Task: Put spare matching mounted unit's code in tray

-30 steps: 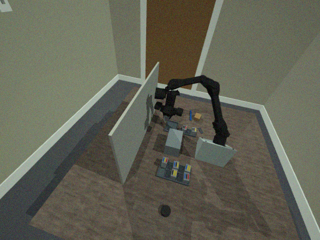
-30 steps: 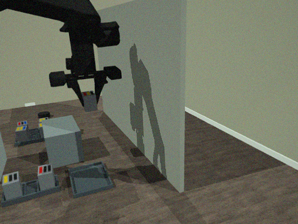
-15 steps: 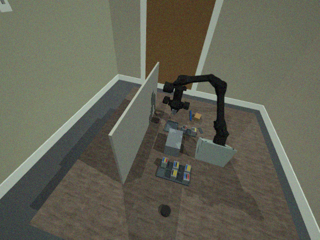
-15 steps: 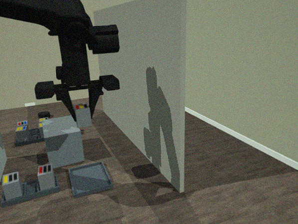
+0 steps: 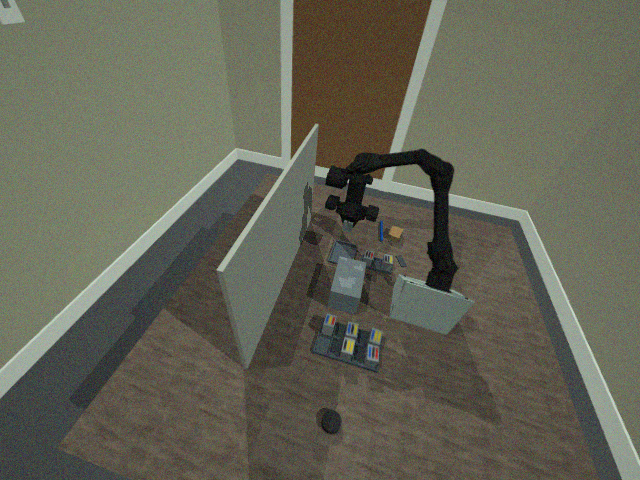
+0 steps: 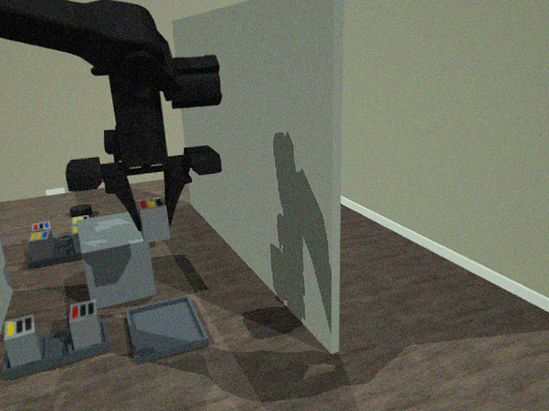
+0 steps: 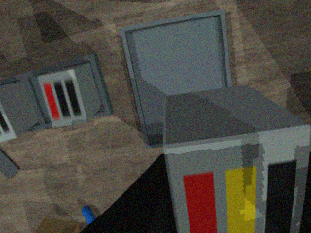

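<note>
The grey tray is 160 mm below my gripper tip. Round my gripper tip: small rack 140 mm behind, 20 mm to the left, 150 mm below; grey spare block 20 mm above; grey mounted unit 40 mm behind, 200 mm to the left, 110 mm below.
</note>
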